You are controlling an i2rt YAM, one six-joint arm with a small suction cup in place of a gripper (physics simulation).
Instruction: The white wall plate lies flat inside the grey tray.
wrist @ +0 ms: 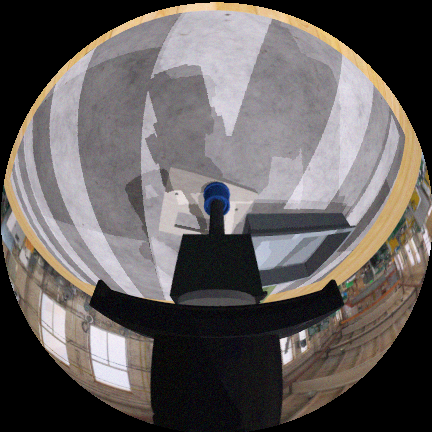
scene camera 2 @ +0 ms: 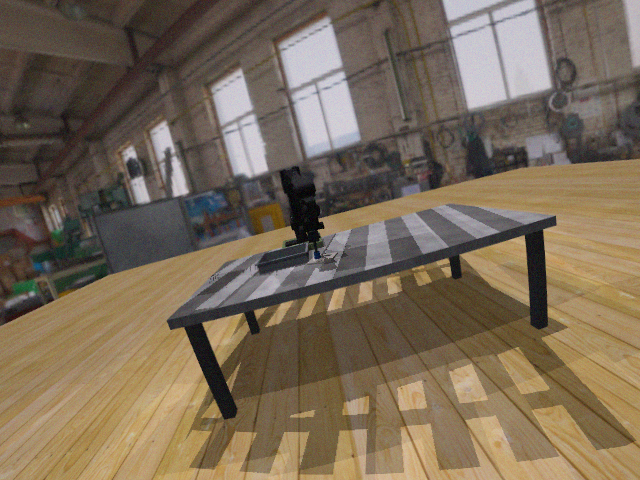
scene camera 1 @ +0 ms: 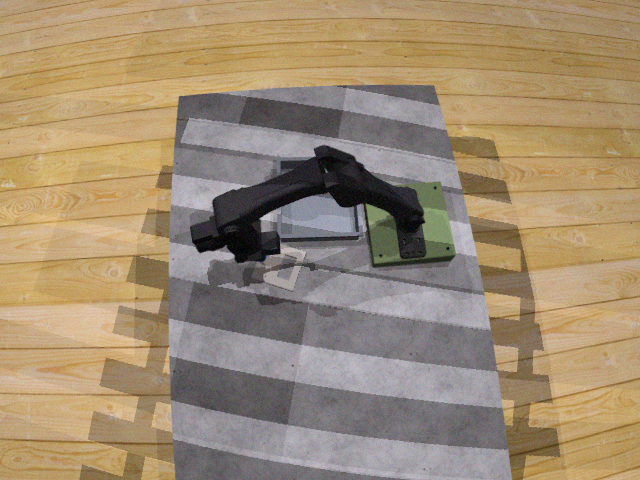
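Observation:
The white wall plate lies flat on the striped table, just in front of the grey tray and outside it. The tray is empty. My blue suction cup points down, low over the plate on its tray side. I cannot tell whether it touches the plate. In the overhead view the arm's head hides the cup. Nothing hangs from the cup.
The arm stands on a green base plate to the right of the tray. The arm's links arch over the tray. The grey striped table stands on a wooden floor.

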